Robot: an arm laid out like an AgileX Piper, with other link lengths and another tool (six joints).
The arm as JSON. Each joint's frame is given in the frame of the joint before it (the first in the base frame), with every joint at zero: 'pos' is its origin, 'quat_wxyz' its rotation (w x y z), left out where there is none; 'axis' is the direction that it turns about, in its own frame. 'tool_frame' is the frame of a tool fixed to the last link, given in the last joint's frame.
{
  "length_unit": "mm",
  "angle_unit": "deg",
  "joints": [
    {
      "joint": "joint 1",
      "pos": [
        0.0,
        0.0,
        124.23
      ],
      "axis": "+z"
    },
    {
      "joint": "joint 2",
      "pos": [
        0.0,
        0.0,
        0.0
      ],
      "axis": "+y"
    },
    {
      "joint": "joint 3",
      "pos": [
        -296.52,
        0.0,
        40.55
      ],
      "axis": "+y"
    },
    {
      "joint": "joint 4",
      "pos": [
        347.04,
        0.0,
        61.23
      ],
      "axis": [
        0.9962,
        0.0,
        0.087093
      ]
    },
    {
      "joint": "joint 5",
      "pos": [
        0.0,
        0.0,
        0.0
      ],
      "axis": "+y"
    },
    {
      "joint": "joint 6",
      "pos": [
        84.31,
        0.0,
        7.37
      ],
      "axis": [
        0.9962,
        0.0,
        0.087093
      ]
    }
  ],
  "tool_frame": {
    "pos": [
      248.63,
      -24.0,
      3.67
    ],
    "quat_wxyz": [
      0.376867,
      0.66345,
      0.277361,
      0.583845
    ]
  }
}
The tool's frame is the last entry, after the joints.
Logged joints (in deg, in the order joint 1, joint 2, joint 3, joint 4, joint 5, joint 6), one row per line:
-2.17, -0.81, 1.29, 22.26, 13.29, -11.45
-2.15, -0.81, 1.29, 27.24, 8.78, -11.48
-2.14, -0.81, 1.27, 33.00, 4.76, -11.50
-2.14, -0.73, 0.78, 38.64, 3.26, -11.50
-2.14, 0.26, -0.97, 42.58, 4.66, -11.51
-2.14, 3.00, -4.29, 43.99, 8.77, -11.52
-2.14, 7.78, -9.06, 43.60, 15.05, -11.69
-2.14, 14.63, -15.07, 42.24, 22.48, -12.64
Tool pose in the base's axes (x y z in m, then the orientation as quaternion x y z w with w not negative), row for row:
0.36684, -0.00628, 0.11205, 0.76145, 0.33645, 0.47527, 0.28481
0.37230, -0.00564, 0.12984, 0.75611, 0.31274, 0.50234, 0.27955
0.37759, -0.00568, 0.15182, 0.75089, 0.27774, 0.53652, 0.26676
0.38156, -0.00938, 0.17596, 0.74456, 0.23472, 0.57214, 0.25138
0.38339, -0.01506, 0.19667, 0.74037, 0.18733, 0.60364, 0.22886
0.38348, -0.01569, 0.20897, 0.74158, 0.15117, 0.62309, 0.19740
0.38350, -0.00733, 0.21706, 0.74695, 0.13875, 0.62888, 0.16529
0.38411, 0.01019, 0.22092, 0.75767, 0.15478, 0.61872, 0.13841
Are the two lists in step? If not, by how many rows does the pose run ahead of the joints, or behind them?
The pose runs 2 rows behind the joints: the pose in row i belongs to the joints in row i - 2.
